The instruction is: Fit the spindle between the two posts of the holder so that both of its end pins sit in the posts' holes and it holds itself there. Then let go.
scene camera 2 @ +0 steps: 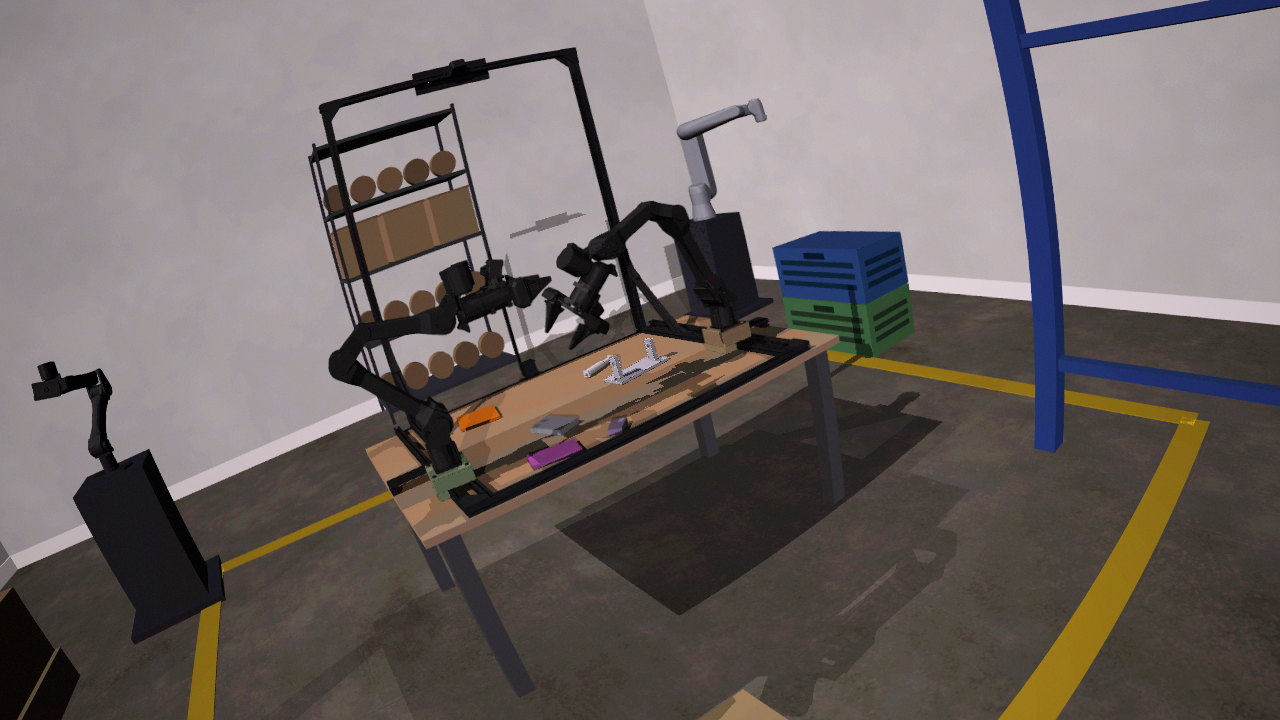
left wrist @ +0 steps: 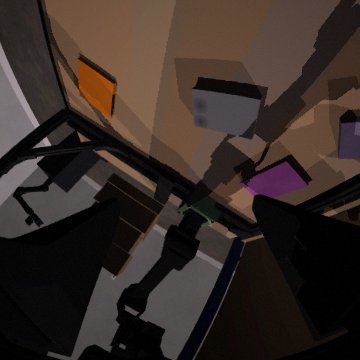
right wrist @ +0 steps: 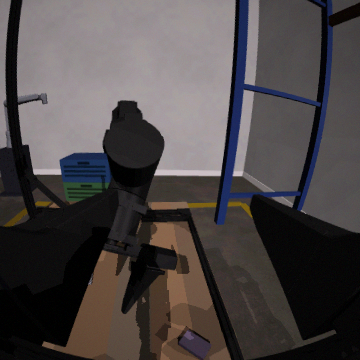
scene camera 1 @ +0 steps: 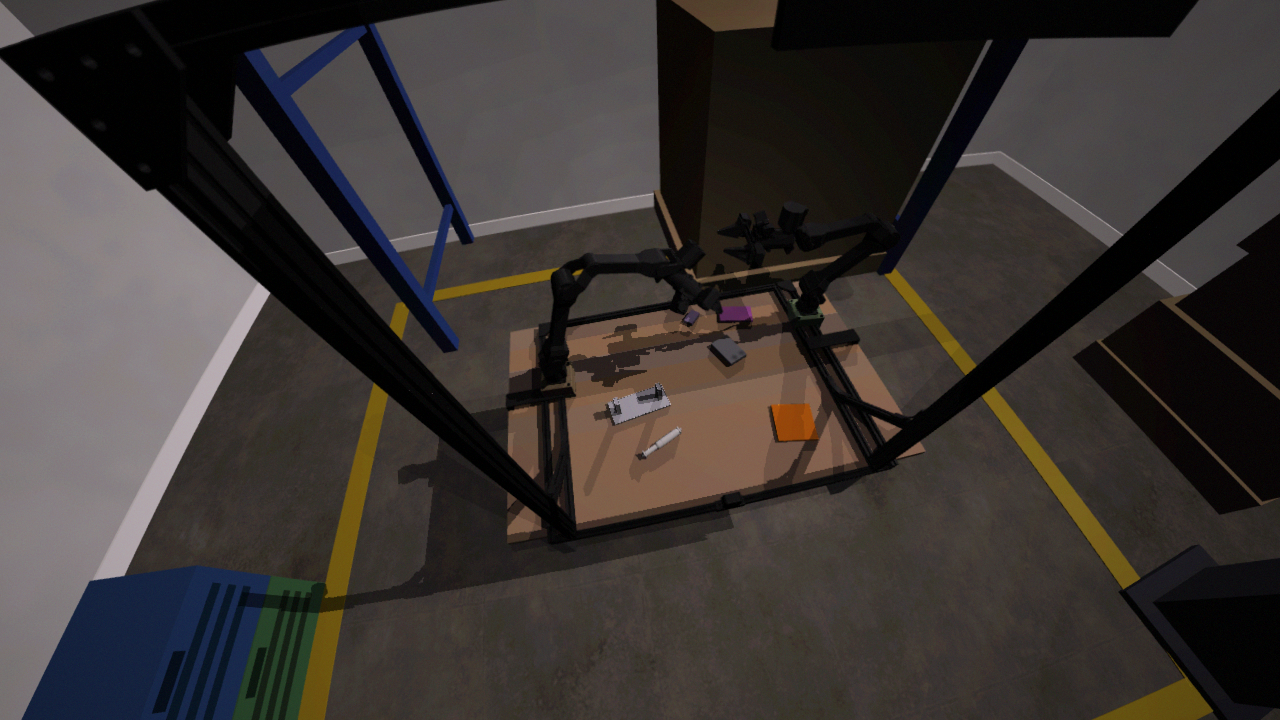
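Where they show: left gripper, fingertip midpoint: [scene camera 2: 557, 341] [left wrist: 186, 203] [right wrist: 92, 309] [scene camera 1: 714, 309]; right gripper, fingertip midpoint: [scene camera 2: 544, 277] [right wrist: 186, 199] [scene camera 1: 720, 241]; left arm's base at its link origin: [scene camera 2: 725, 325] [scene camera 1: 556, 375]; right arm's base at its link origin: [scene camera 2: 446, 465] [left wrist: 194, 216] [scene camera 1: 806, 308].
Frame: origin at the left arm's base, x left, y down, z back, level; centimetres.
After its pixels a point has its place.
Note:
The white spindle [scene camera 1: 662, 442] @[x -26.2, y 4.2, z -30.2 cm] [scene camera 2: 597, 365] @[x -24.2, y 4.4, z -31.2 cm] lies on the table beside the holder, apart from it. The pale holder [scene camera 1: 640, 408] @[x -13.3, y 5.5, z -25.4 cm] [scene camera 2: 639, 368] @[x -10.3, y 5.5, z -24.8 cm] stands on its flat base with its two posts upright and no spindle between them. In scene camera 2 the holder's nearer post partly overlaps the spindle. My left gripper [scene camera 1: 707, 301] @[x 5.5, y -14.5, z -51.8 cm] [scene camera 2: 562, 334] @[x 5.5, y -14.5, z -51.8 cm] is open and empty, raised above the table and away from the spindle. My right gripper [scene camera 1: 726, 240] @[x 15.6, y -31.8, z -54.4 cm] [scene camera 2: 544, 283] @[x 15.6, y -31.8, z -54.4 cm] [right wrist: 186, 199] @[x 15.6, y -31.8, z -54.4 cm] is open and empty, higher up, pointing towards the left arm. Spindle and holder do not show clearly in either wrist view.
An orange block [scene camera 1: 793, 422] @[x -26.0, y 5.3, z -70.5 cm] [scene camera 2: 479, 417] @[x -24.2, y 5.4, z -70.7 cm] [left wrist: 96, 87] @[x -24.5, y 5.4, z -69.6 cm], a grey block [scene camera 1: 726, 351] @[x 3.1, y 4.9, z -57.4 cm] [scene camera 2: 554, 425] @[x 6.2, y 4.8, z -59.1 cm] [left wrist: 226, 112] @[x 4.6, y 4.8, z -57.9 cm], a magenta block [scene camera 1: 733, 314] @[x 19.5, y 5.3, z -64.7 cm] [scene camera 2: 554, 454] @[x 21.4, y 5.3, z -66.0 cm] [left wrist: 277, 180] @[x 20.0, y 5.3, z -63.8 cm] and a small purple block [scene camera 1: 690, 317] @[x 20.5, y 4.8, z -48.6 cm] [scene camera 2: 617, 426] @[x 22.5, y 4.9, z -49.9 cm] [left wrist: 350, 140] @[x 20.6, y 4.8, z -49.3 cm] [right wrist: 195, 343] @[x 21.0, y 4.8, z -49.2 cm] lie on the table. Black rails run along its edges.

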